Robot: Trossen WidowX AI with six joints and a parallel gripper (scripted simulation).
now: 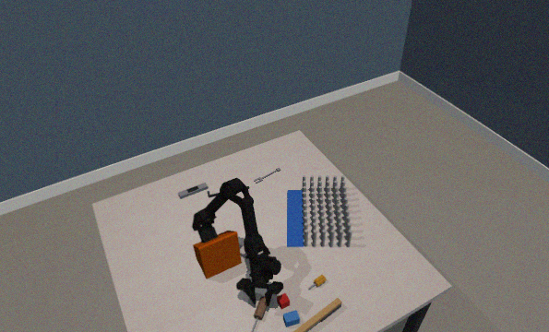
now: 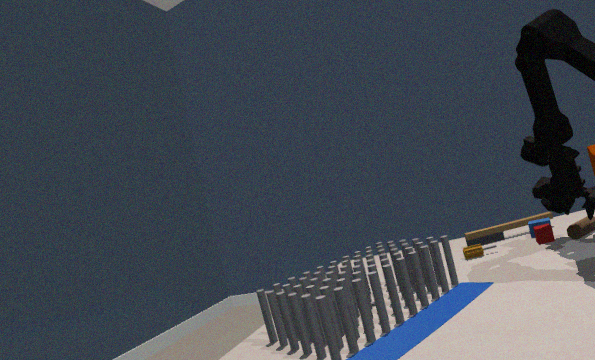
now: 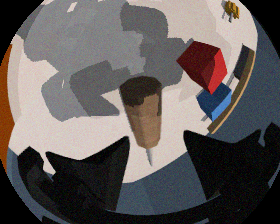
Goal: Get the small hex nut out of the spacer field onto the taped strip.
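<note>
Right now my gripper tip is 9 cm short of the red cube, 3 cm above it and 2 cm to the left of it. Round my gripper tip: hook tool (8 cm behind, 6 cm to the right, 3 cm below); blue cube (11 cm to the right, 7 cm ahead, 3 cm below); yellow-handled tool (27 cm ahead, 3 cm to the right, 3 cm below).
</note>
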